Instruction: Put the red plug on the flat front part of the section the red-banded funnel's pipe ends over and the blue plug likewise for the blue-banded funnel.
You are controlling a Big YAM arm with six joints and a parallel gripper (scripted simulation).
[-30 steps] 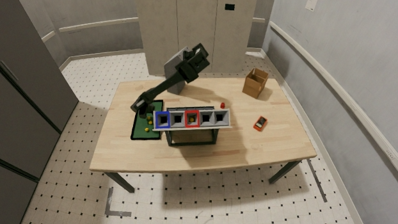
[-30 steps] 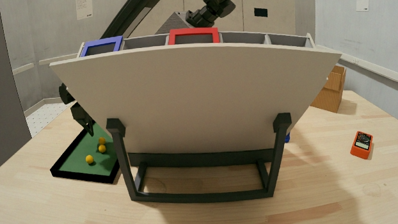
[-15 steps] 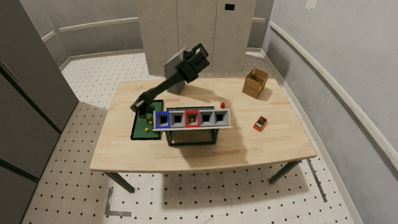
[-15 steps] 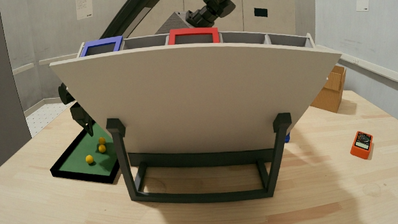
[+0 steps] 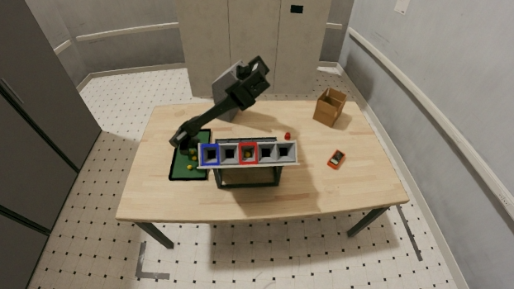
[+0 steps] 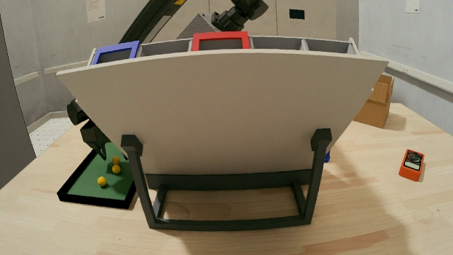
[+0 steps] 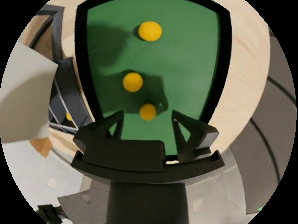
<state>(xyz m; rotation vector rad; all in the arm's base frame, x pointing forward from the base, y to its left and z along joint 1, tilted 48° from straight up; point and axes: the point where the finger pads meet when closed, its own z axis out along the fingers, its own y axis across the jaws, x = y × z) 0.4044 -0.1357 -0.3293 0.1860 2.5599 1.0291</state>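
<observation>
Now: hand 20 mm above the green tray and 10 mm to the left of it. The rest, counted from my hand: stand leg: 230 mm ahead, 170 mm to the left, 70 mm above; pale cover: 320 mm to the left, 180 mm above, 120 mm ahead; blue plug: 580 mm to the left, 10 mm below.
</observation>
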